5 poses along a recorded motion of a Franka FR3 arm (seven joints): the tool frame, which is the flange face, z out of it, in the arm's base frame.
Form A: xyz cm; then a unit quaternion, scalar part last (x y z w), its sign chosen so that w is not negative.
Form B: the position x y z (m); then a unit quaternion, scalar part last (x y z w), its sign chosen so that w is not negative. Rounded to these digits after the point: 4 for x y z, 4 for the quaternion.
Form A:
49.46 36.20 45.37 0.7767 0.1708 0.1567 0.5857
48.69 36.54 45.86 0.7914 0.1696 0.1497 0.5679
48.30 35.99 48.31 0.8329 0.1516 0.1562 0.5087
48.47 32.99 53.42 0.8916 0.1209 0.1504 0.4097
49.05 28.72 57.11 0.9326 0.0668 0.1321 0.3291
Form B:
0.4946 0.3620 0.4537 0.7767 0.1708 0.1567 0.5857
0.4869 0.3654 0.4586 0.7914 0.1696 0.1497 0.5679
0.4830 0.3599 0.4831 0.8329 0.1516 0.1562 0.5087
0.4847 0.3299 0.5342 0.8916 0.1209 0.1504 0.4097
0.4905 0.2872 0.5711 0.9326 0.0668 0.1321 0.3291

